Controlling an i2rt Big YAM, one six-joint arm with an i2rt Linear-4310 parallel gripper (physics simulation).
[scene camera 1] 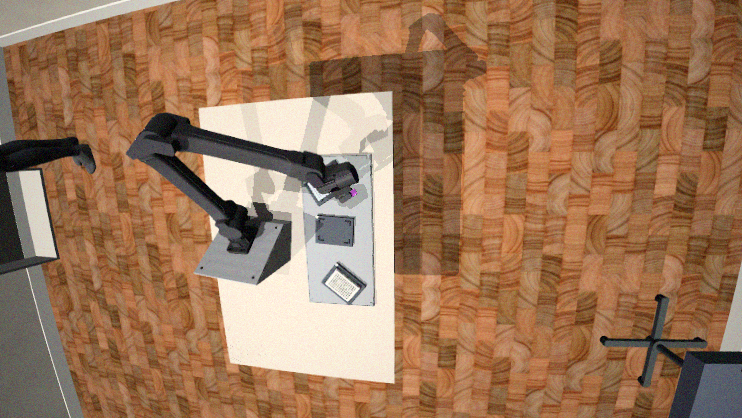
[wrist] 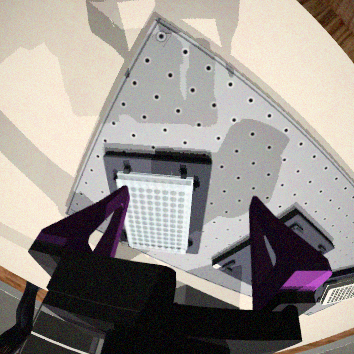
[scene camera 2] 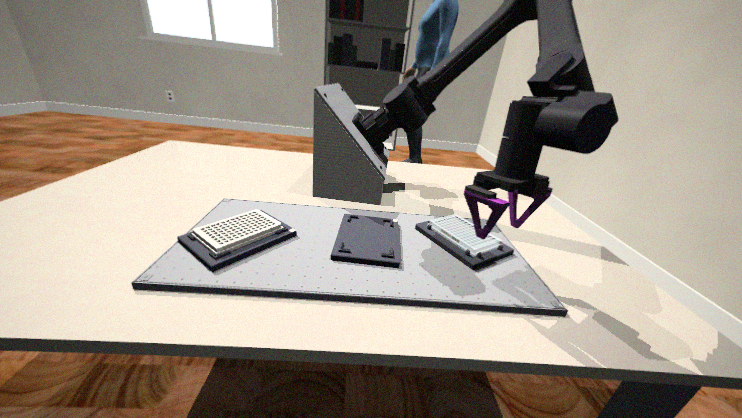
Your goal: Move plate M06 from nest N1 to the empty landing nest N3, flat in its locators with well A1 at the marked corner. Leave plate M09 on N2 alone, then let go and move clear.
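Note:
A clear, pale well plate (scene camera 1: 317, 192) (scene camera 2: 462, 232) (wrist: 157, 215) lies in a dark nest (scene camera 2: 456, 253) (wrist: 201, 205), at the right in scene camera 2. The dark middle nest (scene camera 1: 335, 230) (scene camera 2: 369, 239) (wrist: 305, 230) is empty, with corner locators showing. A cream well plate (scene camera 1: 342, 282) (scene camera 2: 238, 231) (wrist: 340, 294) lies in the third nest (scene camera 2: 259, 249). Plate and nest labels cannot be read. My gripper (scene camera 2: 498, 232) (wrist: 188, 196) is open and empty, above the clear plate. In the wrist view one fingertip overlaps the plate's left edge; the other is right of its nest. The arm partly hides this plate in scene camera 1.
The nests stand on a grey perforated board (scene camera 1: 340, 257) (scene camera 2: 311, 280) (wrist: 175, 132) on the cream table (scene camera 1: 311, 332) (scene camera 2: 103, 301). The arm's slanted grey pedestal (scene camera 1: 233, 267) (scene camera 2: 345, 155) stands behind the board. A person (scene camera 2: 436, 36) stands beyond the table.

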